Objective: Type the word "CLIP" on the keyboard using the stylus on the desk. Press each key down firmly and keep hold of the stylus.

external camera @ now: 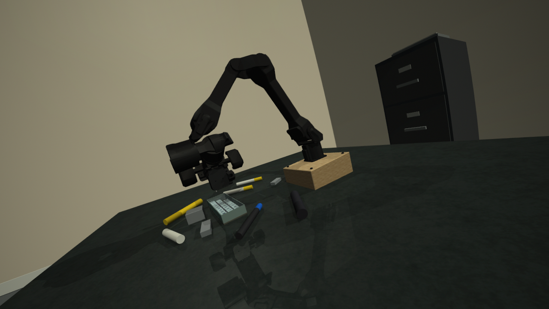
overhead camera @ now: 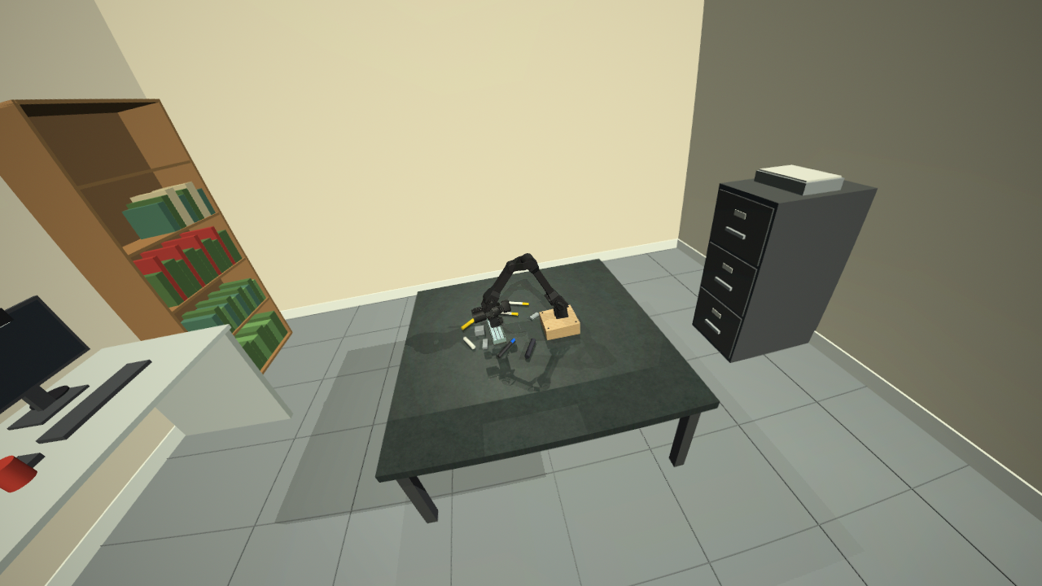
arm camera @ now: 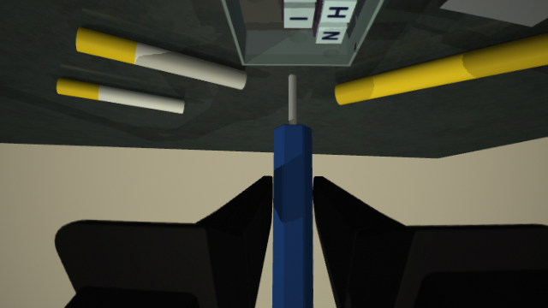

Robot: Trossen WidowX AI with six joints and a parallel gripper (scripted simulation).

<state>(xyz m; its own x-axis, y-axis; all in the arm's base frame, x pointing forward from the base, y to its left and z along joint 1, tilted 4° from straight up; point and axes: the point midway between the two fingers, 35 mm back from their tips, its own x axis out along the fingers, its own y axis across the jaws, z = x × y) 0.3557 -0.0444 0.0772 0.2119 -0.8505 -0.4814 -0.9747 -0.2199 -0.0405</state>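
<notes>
Now: the grey block 7 cm ahead of my gripper tip, 6 cm to the left of it and 9 cm below it. From my gripper tip the other things lie so: yellow marker (12 cm ahead, 4 cm to the right, 9 cm below); then white cylinder (12 cm ahead, 15 cm to the left, 9 cm below); then blue stylus (1 cm below).
</notes>
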